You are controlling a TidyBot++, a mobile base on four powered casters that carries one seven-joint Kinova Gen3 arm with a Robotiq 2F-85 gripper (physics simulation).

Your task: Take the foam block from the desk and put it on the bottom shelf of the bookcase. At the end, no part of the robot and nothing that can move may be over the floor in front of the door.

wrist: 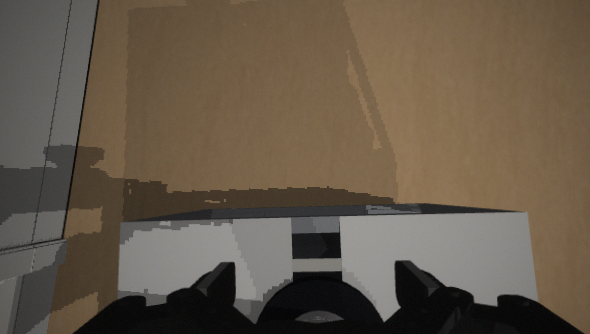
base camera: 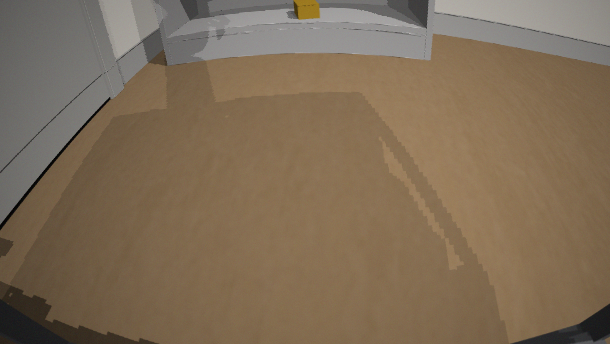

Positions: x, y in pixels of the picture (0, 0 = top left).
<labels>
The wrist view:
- my gripper: 314, 279
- grey door: 53, 53
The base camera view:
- grey bookcase: 186, 38
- grey door: 65, 70
</labels>
